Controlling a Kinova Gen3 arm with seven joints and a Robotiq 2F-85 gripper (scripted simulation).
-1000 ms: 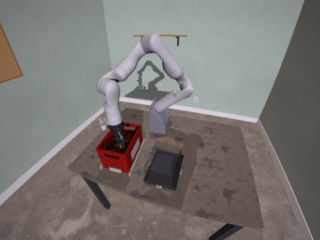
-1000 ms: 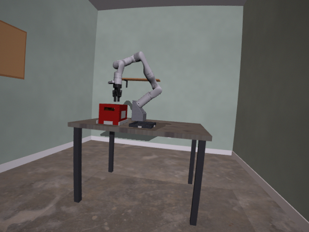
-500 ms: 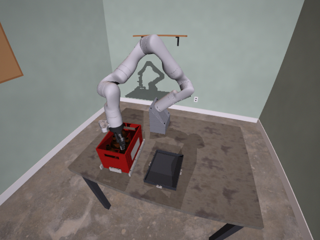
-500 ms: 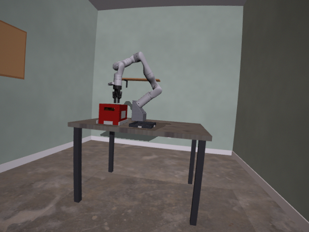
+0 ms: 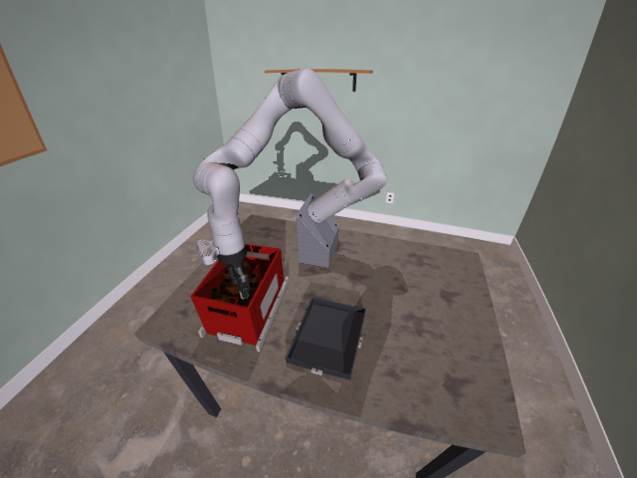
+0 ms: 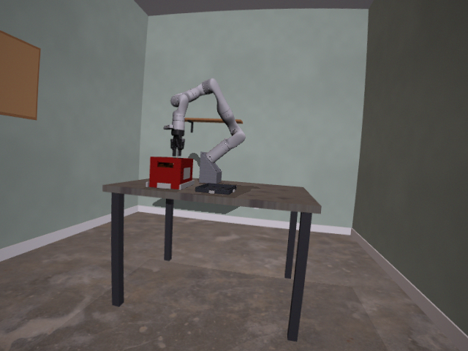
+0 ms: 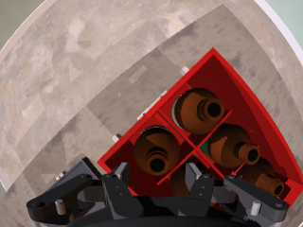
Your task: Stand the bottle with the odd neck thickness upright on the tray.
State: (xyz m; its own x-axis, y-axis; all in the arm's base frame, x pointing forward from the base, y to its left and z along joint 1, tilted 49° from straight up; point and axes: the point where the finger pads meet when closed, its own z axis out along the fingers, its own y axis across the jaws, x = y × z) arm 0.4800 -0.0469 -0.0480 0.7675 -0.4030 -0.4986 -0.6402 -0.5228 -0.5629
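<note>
Right now the crate is 80 mm behind my hand, 60 mm to the right of it and 120 mm below it. Also, from my hand: dark tray: 50 mm behind, 240 mm to the left, 190 mm below.
</note>
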